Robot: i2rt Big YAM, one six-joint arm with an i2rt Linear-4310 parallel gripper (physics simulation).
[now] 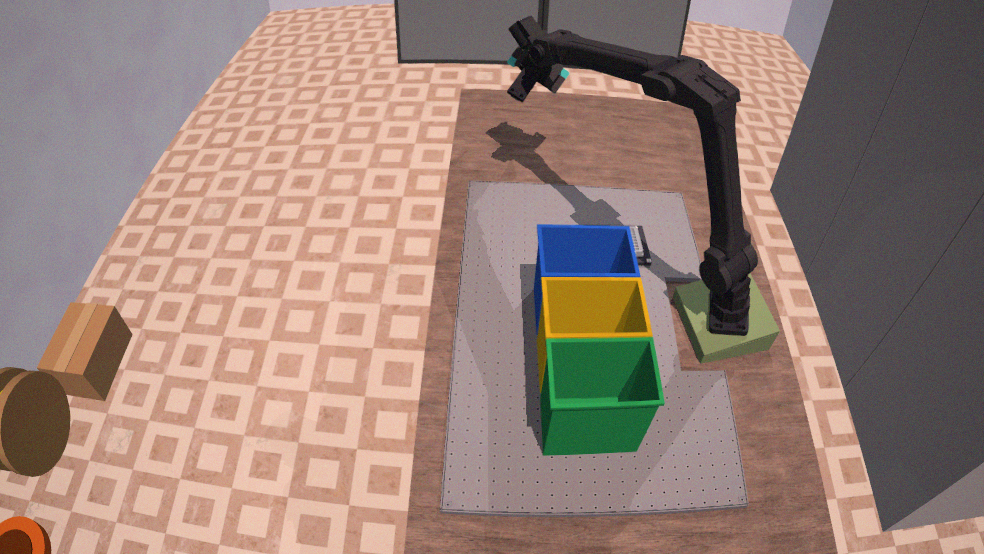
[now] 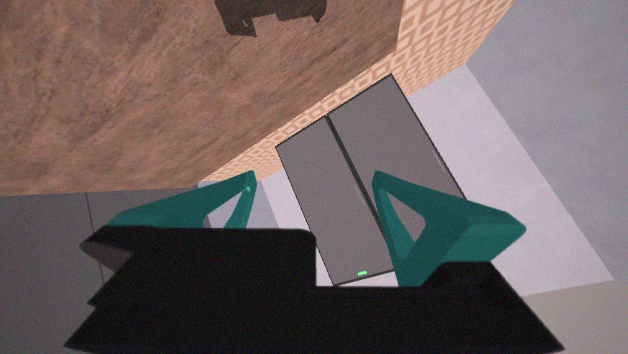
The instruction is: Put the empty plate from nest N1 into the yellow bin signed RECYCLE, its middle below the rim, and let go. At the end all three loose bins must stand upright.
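Pixels of known places: gripper, fingertip midpoint: [image 2: 314, 177]; arm's base, origin of the base link: [image 1: 728, 311].
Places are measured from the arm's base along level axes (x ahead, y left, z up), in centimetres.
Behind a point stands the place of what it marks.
The yellow bin [image 1: 593, 306] {y 11.9, x 29.4, z 7.2 cm} stands upright on the grey perforated board, between the blue bin [image 1: 585, 249] {y -0.8, x 32.9, z 8.5 cm} and the green bin [image 1: 600, 430] {y 36.4, x 24.1, z 5.4 cm}, both also upright. No plate shows inside the visible part of the yellow bin. A small pale gridded piece with a dark edge [image 1: 640, 244] {y -15.7, x 21.0, z -1.1 cm} lies right of the blue bin, partly hidden by it; I cannot tell whether it is the plate or nest N1. No label can be read. My gripper [image 1: 538, 67] {y -50.9, x 52.8, z 18.3 cm} [image 2: 314, 177] {y -50.9, x 52.8, z 18.3 cm} is open and empty, high above the far end of the table, well away from the bins.
The perforated board [image 1: 592, 485] {y 42.6, x 22.8, z -3.7 cm} lies on the brown wooden table [image 1: 619, 130] {y -66.5, x 29.6, z -5.0 cm} [image 2: 150, 90] {y -56.7, x 35.0, z -5.0 cm}. The arm's base stands on a light green block [image 1: 754, 337] {y 6.2, x -5.8, z 0.5 cm} to the right. A grey cabinet [image 1: 475, 30] [image 2: 345, 190] stands beyond the table. A cardboard box [image 1: 82, 344] is on the floor at left.
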